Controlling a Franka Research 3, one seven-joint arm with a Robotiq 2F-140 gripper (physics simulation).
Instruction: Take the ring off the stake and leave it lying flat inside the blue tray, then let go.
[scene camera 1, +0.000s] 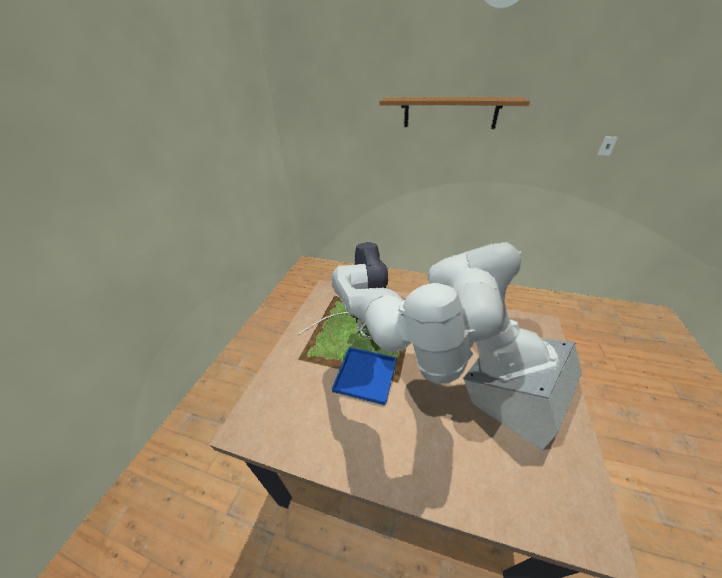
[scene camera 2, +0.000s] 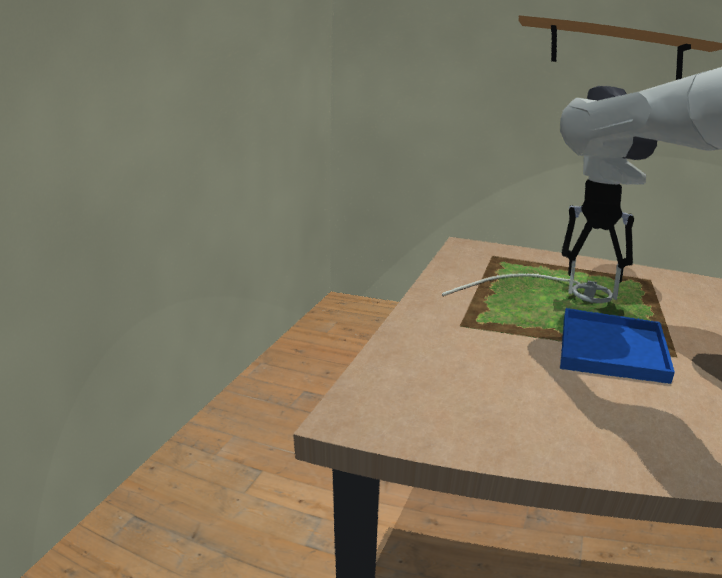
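In the scene camera 2 view, a pale grey ring (scene camera 2: 592, 301) lies roughly level around a short grey stake (scene camera 2: 591, 287) over the green patch, behind the tray. My gripper (scene camera 2: 593, 293) points straight down and is shut on the ring, one finger at its left side and one at its right. The blue tray (scene camera 1: 364, 374) (scene camera 2: 617, 371) lies flat on the table, and no ring shows inside it. In the scene camera 1 view, the arm covers most of the gripper, and the stake is hard to make out.
A thin pale curved rod (scene camera 1: 322, 322) (scene camera 2: 511, 275) reaches left from near the ring past the edge of the green patch (scene camera 1: 331, 337) (scene camera 2: 523, 301). The tray's back edge overlaps the brown-edged patch. The arm's grey base block (scene camera 1: 511, 403) stands to the right on the table.
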